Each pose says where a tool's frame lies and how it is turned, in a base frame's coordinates. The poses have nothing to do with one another.
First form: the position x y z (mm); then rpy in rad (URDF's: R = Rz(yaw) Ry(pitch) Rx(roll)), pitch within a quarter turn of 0, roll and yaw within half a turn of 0.
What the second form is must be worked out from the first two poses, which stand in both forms.
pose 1, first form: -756.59 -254.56 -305.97 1.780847 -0.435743 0.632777
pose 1, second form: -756.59 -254.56 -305.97 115.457 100.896 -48.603
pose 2, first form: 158.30 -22.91 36.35 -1.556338 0.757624 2.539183
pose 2, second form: 158.30 -22.91 36.35 -46.588 89.398 -125.085
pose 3, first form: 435.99 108.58 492.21 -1.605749 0.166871 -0.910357
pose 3, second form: 435.99 108.58 492.21 -80.433 91.975 38.173
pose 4, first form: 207.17 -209.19 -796.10 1.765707 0.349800 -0.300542
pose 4, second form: 207.17 -209.19 -796.10 69.603 100.483 -111.090
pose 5, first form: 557.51 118.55 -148.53 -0.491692 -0.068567 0.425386
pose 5, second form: 557.51 118.55 -148.53 -98.276 28.422 121.663
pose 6, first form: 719.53 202.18 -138.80 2.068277 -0.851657 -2.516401
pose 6, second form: 719.53 202.18 -138.80 142.425 108.322 148.044
